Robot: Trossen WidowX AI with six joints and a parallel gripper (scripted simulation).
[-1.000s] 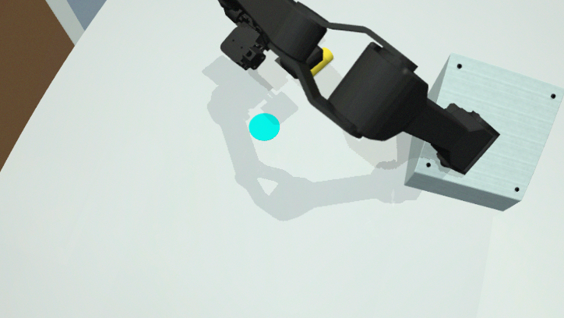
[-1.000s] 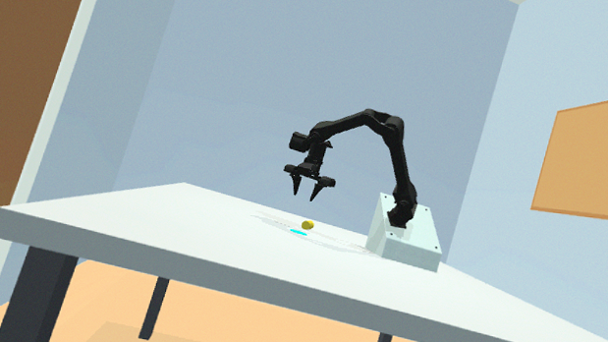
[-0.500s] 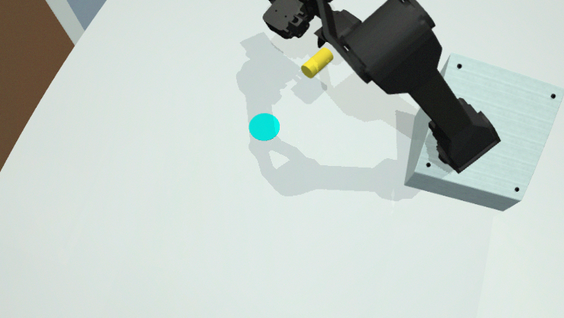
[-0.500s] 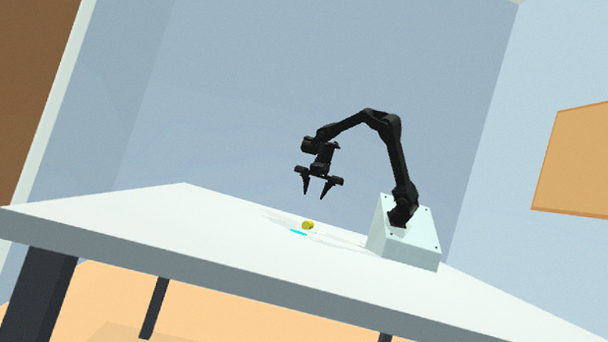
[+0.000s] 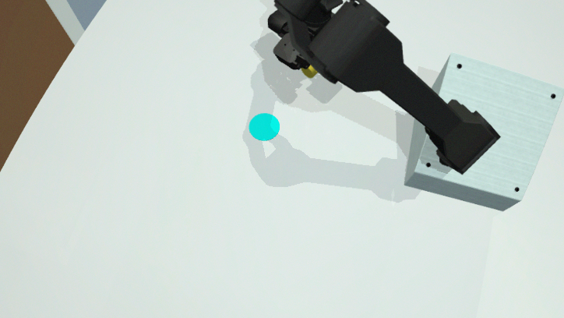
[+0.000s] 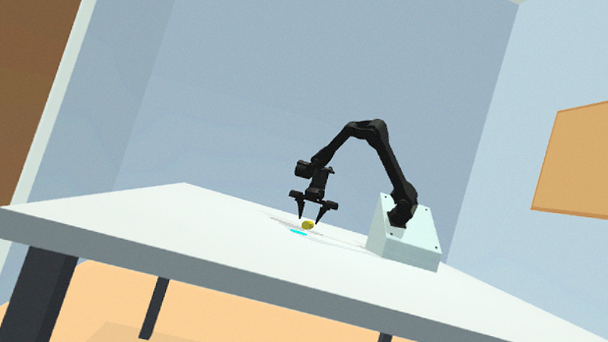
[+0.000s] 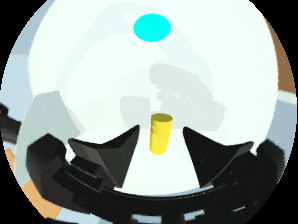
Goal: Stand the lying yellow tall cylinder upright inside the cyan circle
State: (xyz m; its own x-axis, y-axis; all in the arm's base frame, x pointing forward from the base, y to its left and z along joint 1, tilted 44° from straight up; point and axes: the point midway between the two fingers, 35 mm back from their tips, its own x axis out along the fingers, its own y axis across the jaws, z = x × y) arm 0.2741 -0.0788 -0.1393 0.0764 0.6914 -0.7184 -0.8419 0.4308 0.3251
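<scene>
Now: the yellow tall cylinder 20 mm to the right of my gripper tip, 10 mm below it and 10 mm behind it. Also, from my gripper tip: cyan circle (140 mm to the left, 70 mm ahead, 30 mm below).
</scene>
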